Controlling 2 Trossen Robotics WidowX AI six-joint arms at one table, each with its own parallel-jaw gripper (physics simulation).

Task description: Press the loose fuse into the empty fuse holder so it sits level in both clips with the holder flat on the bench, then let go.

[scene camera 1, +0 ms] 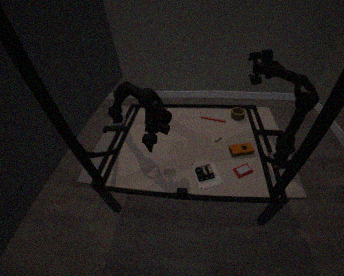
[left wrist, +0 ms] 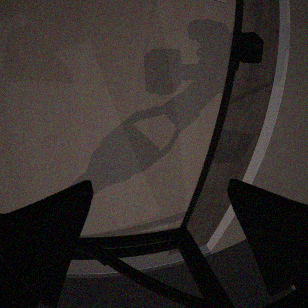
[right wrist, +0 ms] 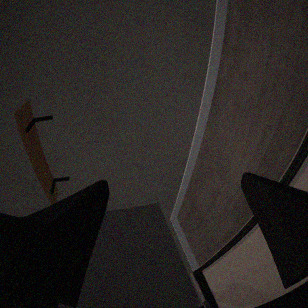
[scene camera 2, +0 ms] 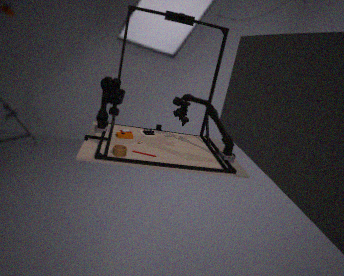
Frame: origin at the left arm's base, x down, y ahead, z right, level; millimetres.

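Seen in the pictures: left gripper, fingertip midpoint: (scene camera 1: 151,147) (left wrist: 161,187) (scene camera 2: 181,123); right gripper, fingertip midpoint: (scene camera 1: 248,67) (right wrist: 177,184) (scene camera 2: 119,109); left arm's base, link origin: (scene camera 1: 118,120) (scene camera 2: 227,153); right arm's base, link origin: (scene camera 1: 280,158) (scene camera 2: 100,127).
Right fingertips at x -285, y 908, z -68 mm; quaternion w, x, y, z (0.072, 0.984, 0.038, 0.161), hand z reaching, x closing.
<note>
Offsets run from my right fingertips to a thing's middle. "spot": to the spot under its first point.
The loose fuse @[dx +326, dy -242, dz +294 mm] (scene camera 1: 218,139) (scene camera 2: 140,142) is a tiny tan piece lying on the bench near the middle right in scene camera 1. The black fuse holder (scene camera 1: 205,173) (scene camera 2: 148,132) lies on a white plate @[spot: dx +331, dy -326, dz +592 mm] (scene camera 1: 213,183) toward the front rail; pale pieces show in it, but its clips are too small to make out. My left gripper (scene camera 1: 150,145) (left wrist: 161,187) is open and empty, above the bench and to the left of the holder in scene camera 1. My right gripper (scene camera 1: 253,68) (right wrist: 177,184) is open and empty, raised high beyond the bench's back edge, far from fuse and holder.
An orange box @[dx +316, dy -128, dz +400 mm] (scene camera 1: 241,149) (scene camera 2: 125,135) and a red-edged card @[dx +326, dy -156, dz +533 mm] (scene camera 1: 243,170) lie right of the holder in scene camera 1. A red rod @[dx +330, dy -233, dz +93 mm] (scene camera 1: 213,119) (scene camera 2: 144,153) and a tan ring @[dx +308, dy -50, dz +74 mm] (scene camera 1: 238,118) (scene camera 2: 119,151) lie at the back. A black frame rail (scene camera 1: 145,193) borders the bench.
</note>
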